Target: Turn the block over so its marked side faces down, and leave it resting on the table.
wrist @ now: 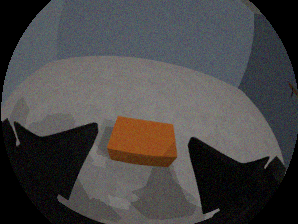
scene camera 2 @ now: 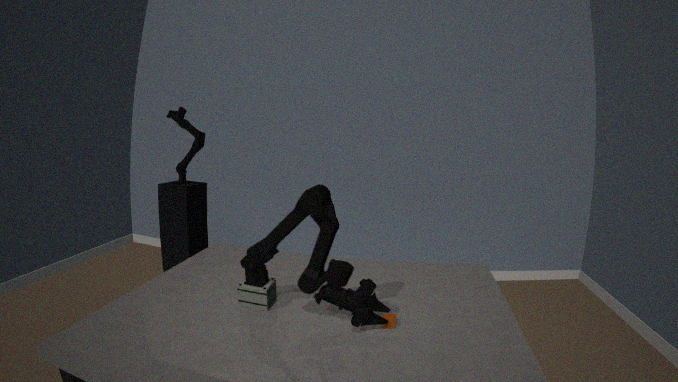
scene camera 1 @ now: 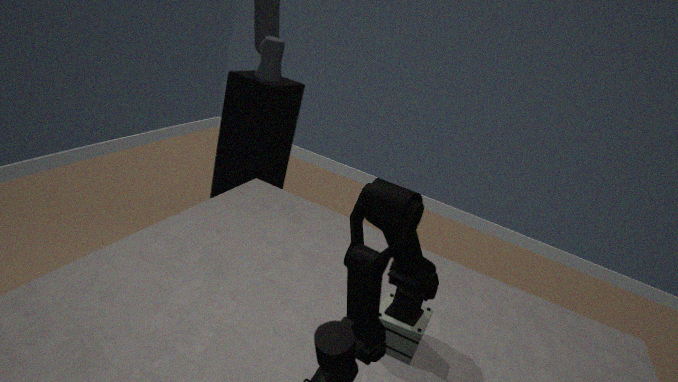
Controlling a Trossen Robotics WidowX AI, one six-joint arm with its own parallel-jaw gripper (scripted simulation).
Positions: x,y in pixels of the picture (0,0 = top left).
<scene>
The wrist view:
my gripper: 144,136
orange block: 143,142
</scene>
